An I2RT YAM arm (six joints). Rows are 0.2 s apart.
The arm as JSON. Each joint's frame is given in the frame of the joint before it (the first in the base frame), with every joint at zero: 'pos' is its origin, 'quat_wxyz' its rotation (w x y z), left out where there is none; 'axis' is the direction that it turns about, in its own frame. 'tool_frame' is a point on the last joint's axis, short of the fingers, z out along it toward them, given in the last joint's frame.
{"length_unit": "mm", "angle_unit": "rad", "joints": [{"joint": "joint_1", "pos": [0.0, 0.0, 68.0], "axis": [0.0, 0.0, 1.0]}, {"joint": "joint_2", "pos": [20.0, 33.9, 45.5], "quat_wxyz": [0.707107, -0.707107, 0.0, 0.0], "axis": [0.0, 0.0, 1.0]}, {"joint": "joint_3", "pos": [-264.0, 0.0, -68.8], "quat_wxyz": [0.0, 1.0, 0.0, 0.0], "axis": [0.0, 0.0, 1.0]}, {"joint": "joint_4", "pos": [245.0, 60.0, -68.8], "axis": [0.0, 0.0, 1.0]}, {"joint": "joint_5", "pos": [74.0, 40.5, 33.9], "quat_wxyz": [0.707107, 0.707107, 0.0, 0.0], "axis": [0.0, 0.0, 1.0]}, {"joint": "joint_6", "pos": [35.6, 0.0, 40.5], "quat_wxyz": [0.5, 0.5, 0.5, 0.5], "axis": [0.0, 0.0, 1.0]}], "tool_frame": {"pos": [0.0, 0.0, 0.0], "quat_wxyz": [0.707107, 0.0, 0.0, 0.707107]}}
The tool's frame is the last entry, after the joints.
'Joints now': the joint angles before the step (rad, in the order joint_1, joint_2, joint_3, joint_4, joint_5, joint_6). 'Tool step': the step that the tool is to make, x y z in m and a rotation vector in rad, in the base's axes. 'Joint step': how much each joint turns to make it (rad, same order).
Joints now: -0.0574 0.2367 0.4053 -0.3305 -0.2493 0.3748
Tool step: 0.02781 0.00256 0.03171 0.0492 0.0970 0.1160
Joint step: 0.0000 0.2498 0.1640 -0.0080 -0.1224 0.0195
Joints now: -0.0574 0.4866 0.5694 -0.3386 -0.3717 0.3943
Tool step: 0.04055 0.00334 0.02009 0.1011 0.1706 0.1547
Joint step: 0.0004 0.2727 0.1770 -0.0633 -0.1755 0.0393
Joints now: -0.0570 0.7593 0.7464 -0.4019 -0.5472 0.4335
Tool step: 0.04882 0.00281 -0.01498 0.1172 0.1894 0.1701
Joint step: -0.0004 0.2705 0.0911 -0.0099 -0.2003 0.0119
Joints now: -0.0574 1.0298 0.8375 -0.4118 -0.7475 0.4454
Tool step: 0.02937 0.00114 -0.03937 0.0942 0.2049 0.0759
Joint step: 0.0004 0.1941 0.0015 -0.0030 -0.1106 0.0202
